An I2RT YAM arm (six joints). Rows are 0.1 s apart.
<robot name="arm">
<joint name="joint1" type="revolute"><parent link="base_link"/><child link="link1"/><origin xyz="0 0 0.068" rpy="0 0 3.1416"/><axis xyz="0 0 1"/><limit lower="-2.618" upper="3.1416"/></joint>
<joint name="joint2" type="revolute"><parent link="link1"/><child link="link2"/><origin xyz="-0.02 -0.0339 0.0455" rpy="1.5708 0 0"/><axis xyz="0 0 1"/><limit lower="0" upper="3.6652"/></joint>
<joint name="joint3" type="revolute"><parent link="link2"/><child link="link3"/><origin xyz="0.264 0 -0.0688" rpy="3.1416 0 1.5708"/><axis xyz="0 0 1"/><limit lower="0" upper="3.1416"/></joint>
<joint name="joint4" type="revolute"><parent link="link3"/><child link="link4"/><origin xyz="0.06 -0.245 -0.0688" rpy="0 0 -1.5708"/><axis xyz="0 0 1"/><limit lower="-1.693" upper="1.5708"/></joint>
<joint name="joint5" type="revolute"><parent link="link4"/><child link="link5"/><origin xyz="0.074 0.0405 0.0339" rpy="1.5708 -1.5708 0"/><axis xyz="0 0 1"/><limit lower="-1.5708" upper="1.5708"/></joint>
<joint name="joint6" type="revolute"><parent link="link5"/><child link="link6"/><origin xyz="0 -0.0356 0.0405" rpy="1.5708 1.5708 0"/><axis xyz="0 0 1"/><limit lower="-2.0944" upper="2.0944"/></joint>
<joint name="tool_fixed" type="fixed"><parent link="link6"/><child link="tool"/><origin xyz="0 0 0" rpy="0 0 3.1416"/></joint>
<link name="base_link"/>
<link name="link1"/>
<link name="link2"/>
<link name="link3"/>
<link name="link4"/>
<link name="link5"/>
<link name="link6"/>
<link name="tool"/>
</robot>
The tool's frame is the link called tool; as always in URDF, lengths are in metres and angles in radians.
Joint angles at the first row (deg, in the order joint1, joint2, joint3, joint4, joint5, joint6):
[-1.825 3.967 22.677 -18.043 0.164 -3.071]
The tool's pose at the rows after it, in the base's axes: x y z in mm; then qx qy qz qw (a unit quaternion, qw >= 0):
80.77, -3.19, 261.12, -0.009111, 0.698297, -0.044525, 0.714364
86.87, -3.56, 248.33, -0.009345, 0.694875, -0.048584, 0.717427
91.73, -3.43, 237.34, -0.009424, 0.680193, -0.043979, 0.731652
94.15, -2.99, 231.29, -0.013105, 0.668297, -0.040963, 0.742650
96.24, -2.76, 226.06, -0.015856, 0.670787, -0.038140, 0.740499
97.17, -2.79, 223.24, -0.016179, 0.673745, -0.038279, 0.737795
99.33, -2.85, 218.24, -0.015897, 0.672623, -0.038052, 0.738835
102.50, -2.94, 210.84, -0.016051, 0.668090, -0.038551, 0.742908
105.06, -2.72, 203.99, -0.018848, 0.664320, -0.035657, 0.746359
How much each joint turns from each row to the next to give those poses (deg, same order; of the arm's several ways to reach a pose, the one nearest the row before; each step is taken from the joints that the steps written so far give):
[-0.002 -1.158 -2.078 1.662 0.829 -1.267]
[0.001 -0.657 -3.496 3.386 0.285 -0.350]
[0.000 -1.156 -3.738 4.899 -0.459 0.393]
[0.133 -0.812 -2.272 3.296 -0.479 -0.022]
[0.019 -0.001 -1.116 0.722 -0.418 0.022]
[-0.002 0.004 -0.482 0.026 -0.003 -0.043]
[0.003 -0.004 -1.309 1.481 0.003 0.043]
[0.002 0.004 -2.121 2.824 0.002 -0.044]
[-0.004 -0.005 -1.901 2.465 -0.484 0.044]

